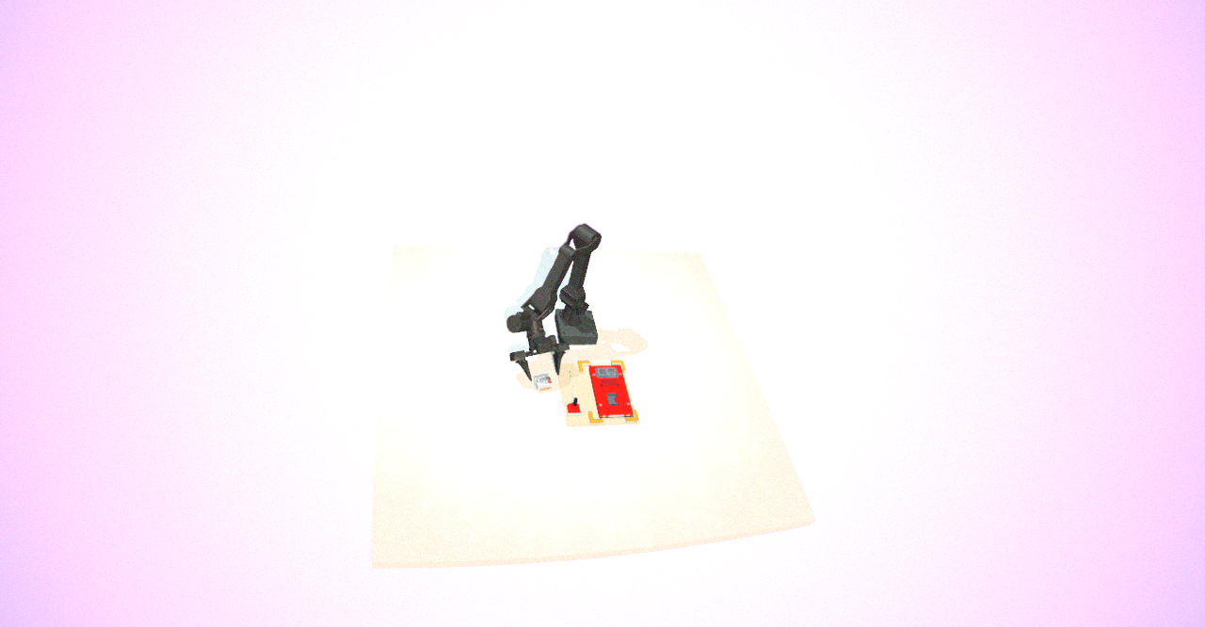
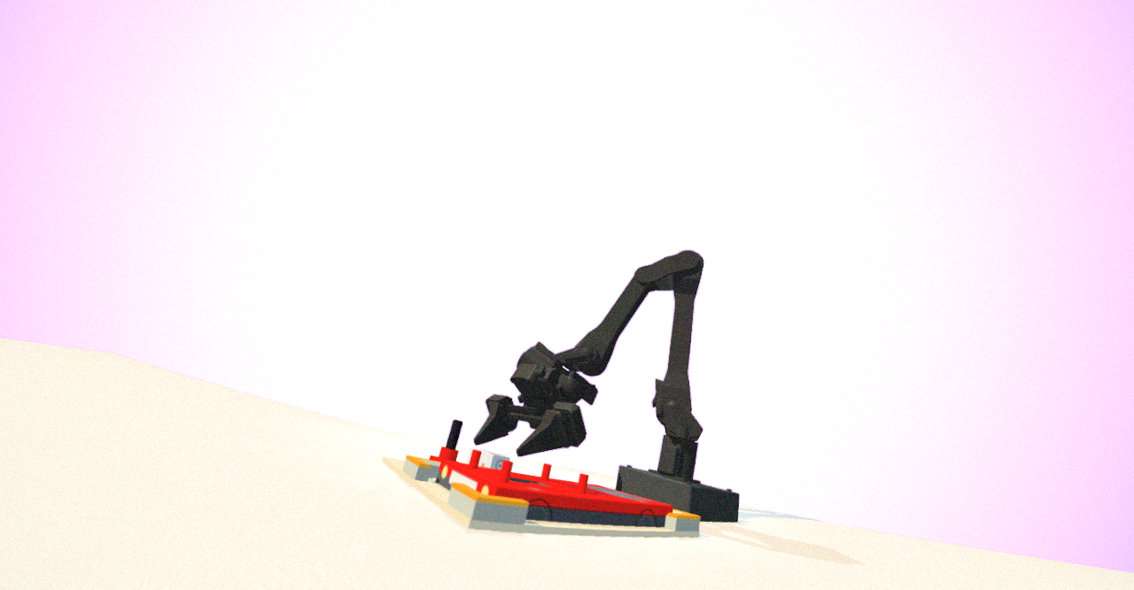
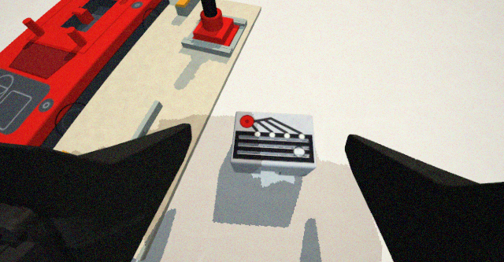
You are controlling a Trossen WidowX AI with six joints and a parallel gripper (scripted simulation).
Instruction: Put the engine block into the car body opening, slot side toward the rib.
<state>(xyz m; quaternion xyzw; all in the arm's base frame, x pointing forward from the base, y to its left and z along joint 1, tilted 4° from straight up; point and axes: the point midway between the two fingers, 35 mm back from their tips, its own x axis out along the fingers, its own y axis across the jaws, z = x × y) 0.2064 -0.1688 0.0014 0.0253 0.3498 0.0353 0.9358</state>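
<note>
My gripper tip is now 30 mm above the engine block. Round my gripper tip: black peg 110 mm ahead, 60 mm to the left; beige base plate 170 mm to the left, 80 mm ahead, 30 mm below.
</note>
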